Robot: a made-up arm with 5 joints.
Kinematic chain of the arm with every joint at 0, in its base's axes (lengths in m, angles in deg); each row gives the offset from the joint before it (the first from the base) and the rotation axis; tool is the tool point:
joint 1: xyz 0 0 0.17 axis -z
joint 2: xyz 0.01 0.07 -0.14 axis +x
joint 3: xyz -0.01 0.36 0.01 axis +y
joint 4: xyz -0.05 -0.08 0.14 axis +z
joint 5: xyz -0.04 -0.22 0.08 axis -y
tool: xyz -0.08 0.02 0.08
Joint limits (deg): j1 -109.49..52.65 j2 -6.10..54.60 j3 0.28..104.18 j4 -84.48..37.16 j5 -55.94..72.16
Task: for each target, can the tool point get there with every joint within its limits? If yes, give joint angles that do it. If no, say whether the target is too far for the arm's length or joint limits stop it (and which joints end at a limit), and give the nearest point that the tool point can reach.
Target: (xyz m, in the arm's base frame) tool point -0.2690 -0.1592 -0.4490
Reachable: no: joint limits stop it (at a limit: joint 1, joint 2, joint 3, joint 4, joint 5) | nearest point -0.2585 0.2345 -0.1064 | short by 0.522 m
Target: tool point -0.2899 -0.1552 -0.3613
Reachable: no: joint limits stop it (at a limit: joint 1, joint 2, joint 3, joint 4, joint 5) | nearest point -0.2585 0.2345 -0.1064 | short by 0.467 m
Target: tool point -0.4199 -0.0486 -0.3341
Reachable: no: joint limits stop it (at a limit: joint 1, joint 3, joint 4, joint 5) | nearest point -0.2759 0.2283 -0.0913 | short by 0.395 m
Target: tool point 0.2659 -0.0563 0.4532
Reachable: yes | joints 18.59 49.39 89.92 -58.54 18.54
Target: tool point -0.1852 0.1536 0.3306
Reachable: yes | joints -3.30 5.53 16.03 -13.86 44.66
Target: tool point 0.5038 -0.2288 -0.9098
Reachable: no: too far | nearest point 0.3180 -0.1439 -0.1064 | short by 0.829 m
